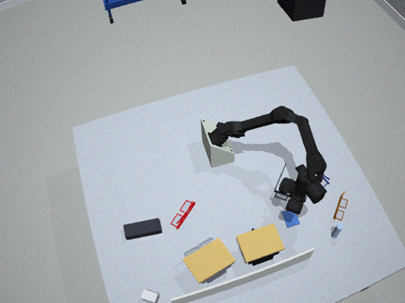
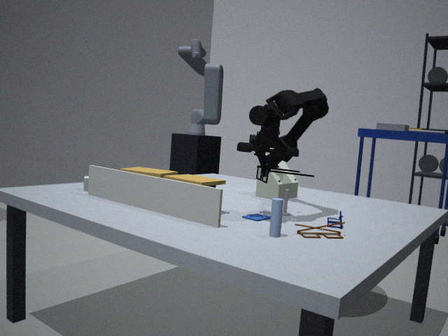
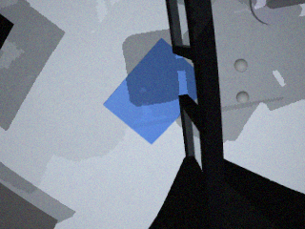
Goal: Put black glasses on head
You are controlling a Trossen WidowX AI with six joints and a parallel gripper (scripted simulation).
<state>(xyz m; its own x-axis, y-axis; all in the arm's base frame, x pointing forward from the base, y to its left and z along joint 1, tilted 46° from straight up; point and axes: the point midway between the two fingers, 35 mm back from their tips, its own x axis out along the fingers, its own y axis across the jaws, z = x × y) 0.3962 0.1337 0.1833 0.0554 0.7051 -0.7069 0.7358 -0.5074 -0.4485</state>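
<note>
Right now the blue flat square is 130 mm below my gripper tip, 10 mm to the right of it and 10 mm ahead of it. From my gripper tip the other things lie so: dark display head (200 mm to the right, 80 mm below, 80 mm ahead); then grey peg (120 mm behind, 110 mm below, 20 mm to the left); then light blue cylinder (160 mm ahead, 150 mm to the left, 80 mm below).
</note>
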